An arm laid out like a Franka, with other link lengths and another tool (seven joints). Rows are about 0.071 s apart.
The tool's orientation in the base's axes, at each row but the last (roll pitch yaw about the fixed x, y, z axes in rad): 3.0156 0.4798 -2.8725; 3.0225 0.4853 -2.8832; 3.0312 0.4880 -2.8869; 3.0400 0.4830 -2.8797; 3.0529 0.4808 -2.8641; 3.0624 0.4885 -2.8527; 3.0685 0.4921 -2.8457; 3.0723 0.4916 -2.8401; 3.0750 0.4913 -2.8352
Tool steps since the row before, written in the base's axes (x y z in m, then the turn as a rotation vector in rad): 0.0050 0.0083 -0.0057 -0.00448 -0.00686 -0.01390; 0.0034 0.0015 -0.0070 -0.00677 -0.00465 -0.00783; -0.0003 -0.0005 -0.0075 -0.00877 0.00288 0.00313; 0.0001 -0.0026 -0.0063 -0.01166 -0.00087 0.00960; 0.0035 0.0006 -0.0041 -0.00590 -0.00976 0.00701; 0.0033 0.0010 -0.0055 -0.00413 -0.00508 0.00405; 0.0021 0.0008 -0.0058 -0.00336 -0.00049 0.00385; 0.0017 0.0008 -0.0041 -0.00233 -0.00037 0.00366; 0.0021 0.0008 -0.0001 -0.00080 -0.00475 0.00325
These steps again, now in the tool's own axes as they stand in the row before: -0.0036 0.0056 0.0091 0.01187 -0.00657 0.00874; 0.0000 -0.0004 0.0079 0.01049 -0.00314 0.00297; 0.0039 -0.0011 0.0063 0.00539 0.00567 -0.00581; 0.0034 -0.0031 0.0050 0.00571 0.00357 -0.01354; -0.0012 -0.0008 0.0052 0.00416 -0.00685 -0.01072; -0.0005 -0.0005 0.0065 0.00287 -0.00320 -0.00639; 0.0008 -0.0003 0.0062 0.00114 0.00087 -0.00493; 0.0003 -0.0001 0.0045 0.00033 0.00064 -0.00429; -0.0019 0.0001 0.0012 0.00040 -0.00402 -0.00418
